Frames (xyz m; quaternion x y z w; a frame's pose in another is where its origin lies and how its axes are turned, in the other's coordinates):
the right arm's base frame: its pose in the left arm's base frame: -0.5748 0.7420 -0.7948 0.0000 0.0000 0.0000 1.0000
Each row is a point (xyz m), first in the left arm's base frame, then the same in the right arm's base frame.
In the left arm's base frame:
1: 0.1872 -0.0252 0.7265
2: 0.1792 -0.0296 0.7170
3: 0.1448 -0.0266 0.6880
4: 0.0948 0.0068 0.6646
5: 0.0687 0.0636 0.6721
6: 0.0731 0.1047 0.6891
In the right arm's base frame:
1: 0.7620 -0.7672 1.5213
2: 0.7540 -0.7716 1.5118
3: 0.7196 -0.7686 1.4828
4: 0.6696 -0.7352 1.4594
5: 0.6435 -0.6784 1.4669
6: 0.6479 -0.6373 1.4839

